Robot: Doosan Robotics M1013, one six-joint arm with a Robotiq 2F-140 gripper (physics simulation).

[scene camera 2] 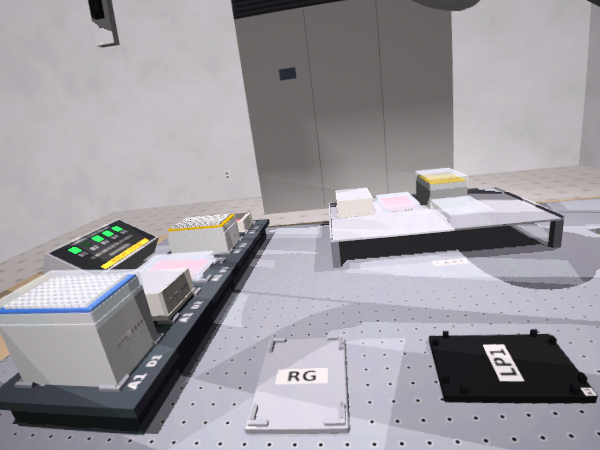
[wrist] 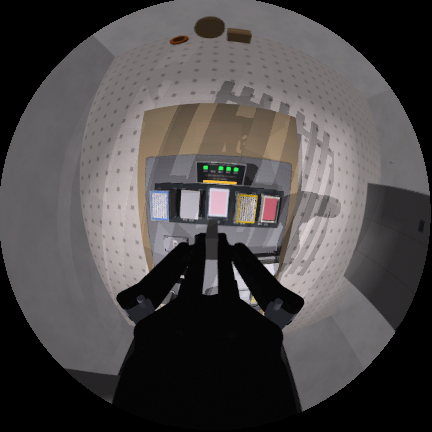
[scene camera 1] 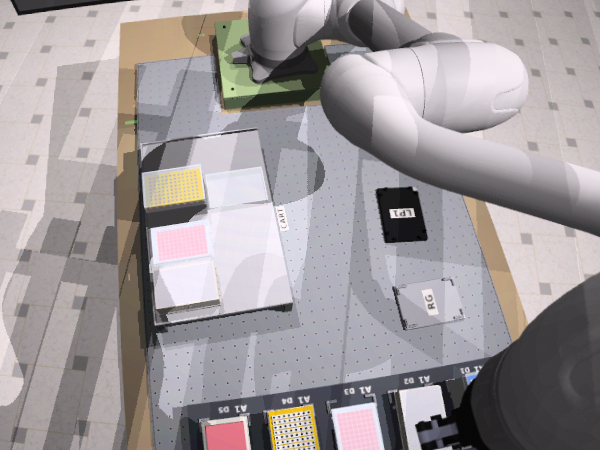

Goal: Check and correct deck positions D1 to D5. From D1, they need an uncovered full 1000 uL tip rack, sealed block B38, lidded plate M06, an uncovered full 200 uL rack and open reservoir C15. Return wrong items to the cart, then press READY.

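Places are measured from the arm's base along level axes (x ahead, y left, z up), in centimetres.
Where they show: gripper, fingertip midpoint: [scene camera 2: 108,45] [wrist: 212,227]; arm's base at its link origin: [scene camera 1: 278,55].
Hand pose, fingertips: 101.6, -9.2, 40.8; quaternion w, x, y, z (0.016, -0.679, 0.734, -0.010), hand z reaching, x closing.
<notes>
Things, the pixels of their top centre, and the offset from my fingertips, as dx, dy, dz. "*": a spot on its surface instead.
- blue-edged tip rack at its top centre: [scene camera 2: 66,284] [scene camera 1: 496,403] [wrist: 158,205] +0.0, +23.4, -29.3
- plain white block at its top centre: [scene camera 2: 138,280] [scene camera 1: 426,419] [wrist: 188,204] -1.3, +11.3, -35.0
- uncovered yellow rack at its top centre: [scene camera 1: 295,442] [scene camera 2: 201,220] [wrist: 246,208] -4.4, -13.5, -33.3
- open red reservoir at its top centre: [wrist: 270,209] -6.0, -25.8, -36.6
- panel's yellow bar at a spot on its surface: [scene camera 2: 125,253] [wrist: 218,181] * +7.6, -1.9, -34.9
- cart at its top centre: [scene camera 1: 210,216] [scene camera 2: 425,207] [wrist: 250,286] -54.8, -18.7, -38.1
- lidded yellow rack at its top centre: [scene camera 1: 172,185] [scene camera 2: 439,173] -60.7, -25.0, -31.6
- flat clear piece at its top centre: [scene camera 1: 236,186] [scene camera 2: 460,204] [wrist: 239,295] -59.7, -11.6, -36.2
- Nests RG at its top centre: [scene camera 2: 301,372] [scene camera 1: 430,301] [wrist: 174,245] -24.9, +24.3, -43.3
- LP1 at its top centre: [scene camera 2: 502,354] [scene camera 1: 403,211] -47.5, +26.1, -42.7
My gripper [wrist: 212,227] is shut and empty, above the deck's near side; in scene camera 1 it partly hides D2. D1 holds a blue-edged tip rack [scene camera 1: 471,379] [scene camera 2: 65,295] [wrist: 160,205]; a cover on it is hard to tell. D2 holds a plain white block [scene camera 1: 422,405] [scene camera 2: 165,292] [wrist: 190,204]. D3 holds a pink plate [scene camera 1: 357,427] [scene camera 2: 182,265] [wrist: 218,202] with a clear lid. D4 holds an uncovered yellow rack [scene camera 1: 292,430] [scene camera 2: 200,240] [wrist: 247,208]. D5 holds an open red reservoir [scene camera 1: 226,436] [wrist: 270,208]. Item codes are unreadable. The panel's yellow bar [scene camera 2: 125,253] [wrist: 220,182] shows; D2's light is dark, the other four green.
The cart [scene camera 1: 250,260] [scene camera 2: 400,225] bears a lidded yellow rack [scene camera 1: 174,187] [scene camera 2: 442,187], a pink plate [scene camera 1: 181,242] [scene camera 2: 397,201], a white block [scene camera 1: 186,284] [scene camera 2: 355,202] and a flat clear piece [scene camera 1: 237,187] [scene camera 2: 462,210]. Nests RG [scene camera 1: 445,305] [scene camera 2: 300,405] and LP1 [scene camera 1: 402,227] [scene camera 2: 465,360] lie beyond the deck.
</notes>
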